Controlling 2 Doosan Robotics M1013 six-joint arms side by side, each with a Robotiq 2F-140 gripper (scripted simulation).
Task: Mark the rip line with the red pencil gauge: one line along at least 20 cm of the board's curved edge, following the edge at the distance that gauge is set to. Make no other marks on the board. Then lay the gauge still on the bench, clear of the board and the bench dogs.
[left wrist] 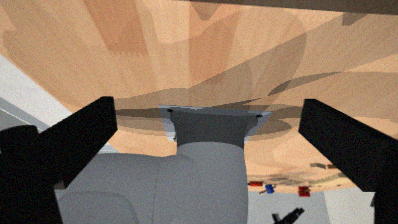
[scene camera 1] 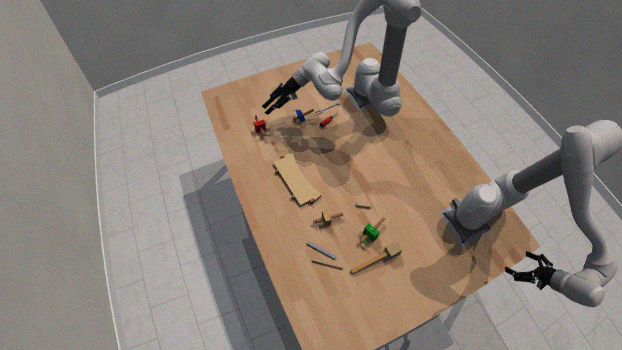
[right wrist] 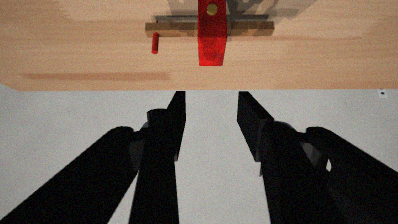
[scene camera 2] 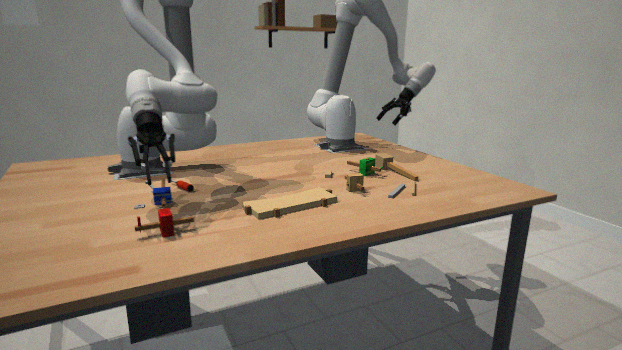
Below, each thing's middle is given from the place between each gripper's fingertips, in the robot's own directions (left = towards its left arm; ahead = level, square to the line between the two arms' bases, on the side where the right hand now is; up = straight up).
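My right hand [scene camera 2: 159, 181] is 41 cm to the right of the pale board [scene camera 1: 297, 183], 4 cm short of it and 15 cm above it.
From my left hand [scene camera 1: 516, 261], the pale board is 70 cm ahead, 95 cm to the right and 11 cm below. So, going by its middle, the pale board is nearer to my right hand than to my left hand.
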